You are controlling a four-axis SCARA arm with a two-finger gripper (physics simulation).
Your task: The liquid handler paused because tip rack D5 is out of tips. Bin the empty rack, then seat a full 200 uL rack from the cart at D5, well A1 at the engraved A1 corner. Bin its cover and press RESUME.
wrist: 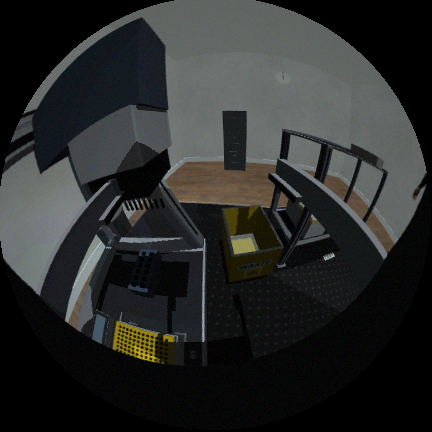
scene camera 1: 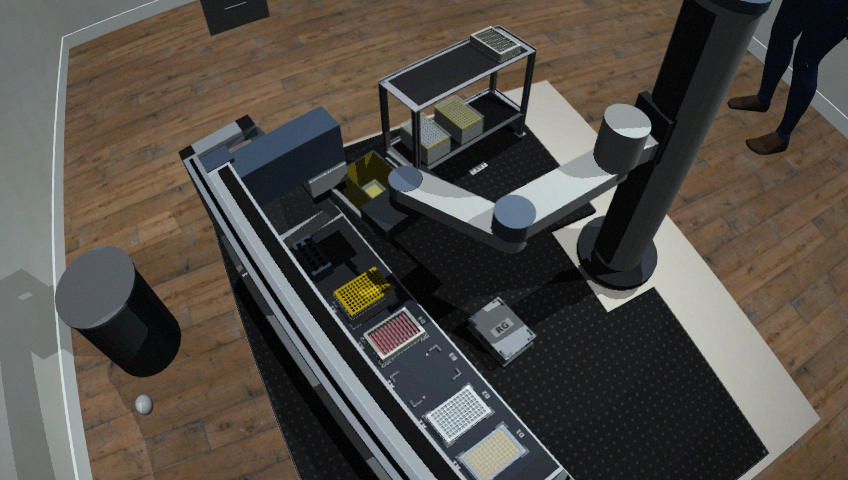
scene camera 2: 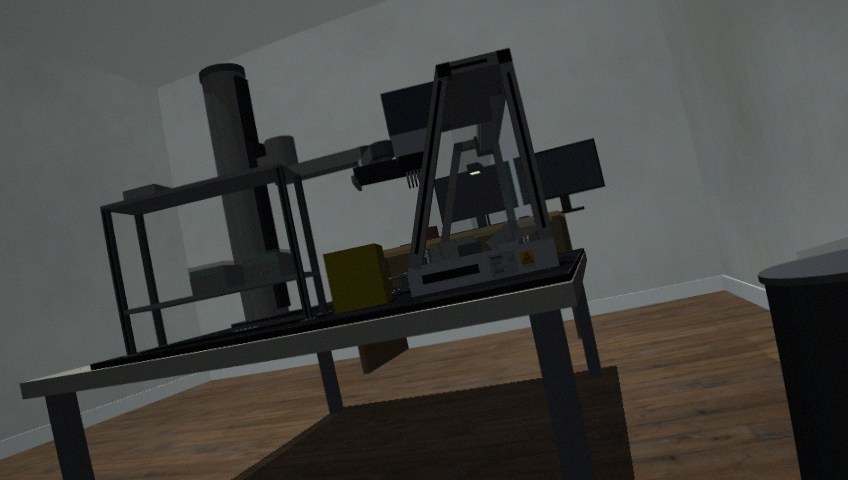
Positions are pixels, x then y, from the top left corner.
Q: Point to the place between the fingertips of my gripper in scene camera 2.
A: At 385,172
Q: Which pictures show the red-topped tip rack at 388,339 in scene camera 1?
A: Scene camera 1 only.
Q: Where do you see a cream plate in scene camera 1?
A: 500,447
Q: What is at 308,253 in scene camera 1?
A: A blue tube block.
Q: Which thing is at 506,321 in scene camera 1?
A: A plate marked RG.
